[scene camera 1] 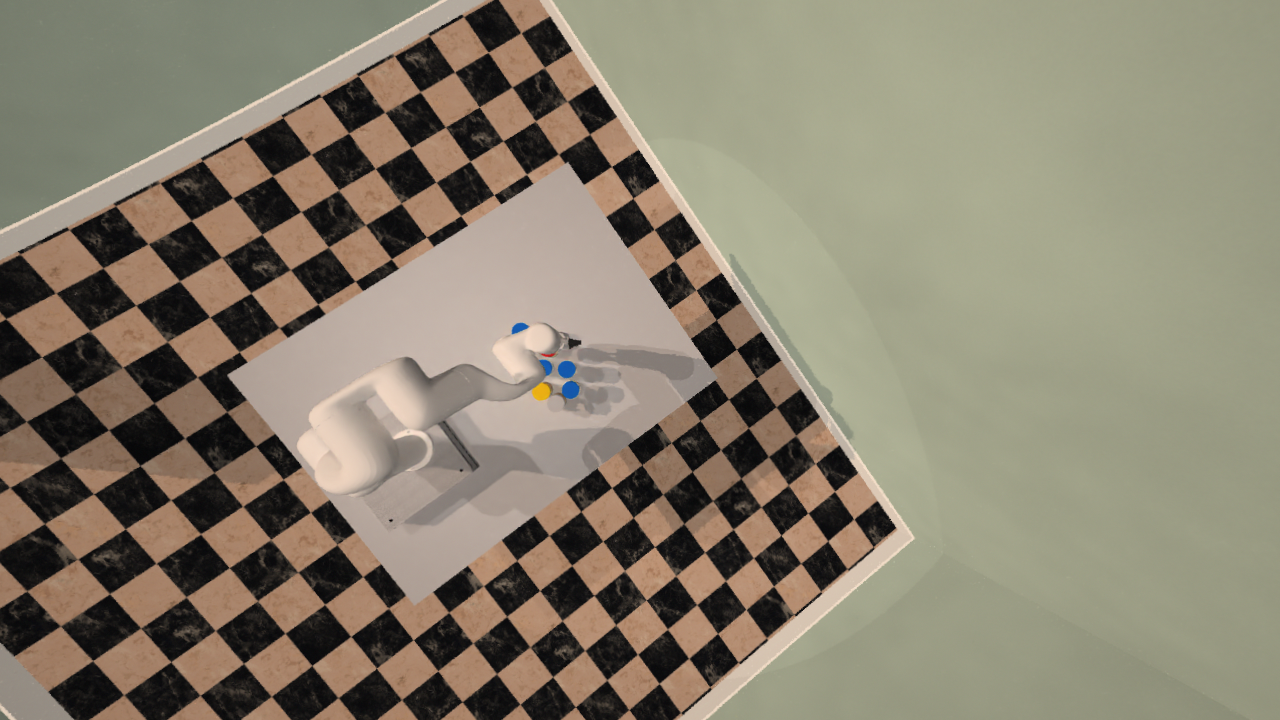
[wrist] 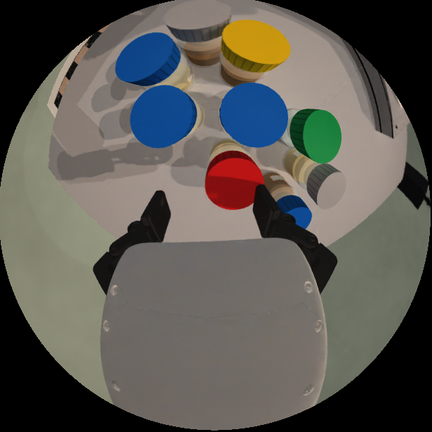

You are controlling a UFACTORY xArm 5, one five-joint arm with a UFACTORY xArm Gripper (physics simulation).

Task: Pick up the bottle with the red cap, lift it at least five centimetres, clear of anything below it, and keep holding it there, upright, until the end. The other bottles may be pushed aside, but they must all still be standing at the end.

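Frame: origin at the arm's base, x left, y up, z ahead, level; centimetres.
Seen in the pictures: arm's base, link origin: (scene camera 1: 412, 449).
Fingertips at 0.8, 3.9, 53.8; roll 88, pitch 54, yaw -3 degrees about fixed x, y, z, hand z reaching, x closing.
Note:
Offsets run from my fingertips to a thing's middle, as dx, dy, dz.
The bottle with the red cap (scene camera 1: 548, 353) (wrist: 234, 183) stands upright among the other bottles; in the scene view the arm hides most of it. My gripper (scene camera 1: 574, 342) (wrist: 210, 199) is open with nothing between its fingers. In the wrist view the red cap lies ahead of the gap, toward the right finger, whose tip overlaps the cap's right edge. A shadow covers the cap's lower half. Whether the finger touches it, I cannot tell. A blue-capped bottle {+9.3, -5.4, -6.1} (scene camera 1: 520, 329) (wrist: 299, 215) stands close beside the right finger, partly hidden behind it.
Beyond the red cap stand blue-capped bottles {-8.5, -5.4, -1.8} (scene camera 1: 566, 368) (wrist: 162, 116), (wrist: 254, 115), {-14.5, -5.4, -4.6} (scene camera 1: 570, 389) (wrist: 148, 57), a yellow-capped one {-9.5, -5.4, -12.2} (scene camera 1: 540, 391) (wrist: 256, 45) and a grey-capped one {-15.3, -5.4, -10.8} (scene camera 1: 556, 403) (wrist: 198, 16). A green-capped bottle (wrist: 320, 136) and another grey-capped bottle (wrist: 330, 186) stand at the right.

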